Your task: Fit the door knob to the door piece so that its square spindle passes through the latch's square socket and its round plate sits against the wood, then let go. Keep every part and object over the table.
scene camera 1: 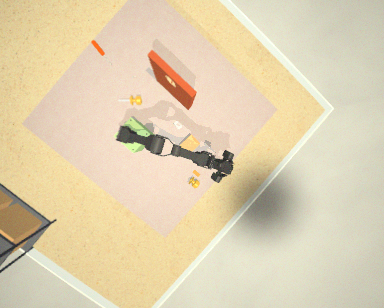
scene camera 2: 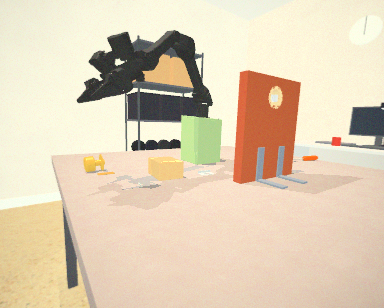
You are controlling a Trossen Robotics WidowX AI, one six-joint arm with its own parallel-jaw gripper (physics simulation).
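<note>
The door piece is an upright red-brown panel. Its pale round latch shows a light square centre near the top in scene camera 2. A yellow knob with a long pale spindle lies on the table in scene camera 1; it does not show in scene camera 2. Another yellow knob lies on its side near the table edge, with a disc at one end. My gripper is open and empty, high above the table and apart from both knobs and the door piece.
The arm stands on a green block. A yellow-orange box, a small orange piece and a small white piece lie near it. Grey brackets support the door piece. An orange-red tool lies beyond.
</note>
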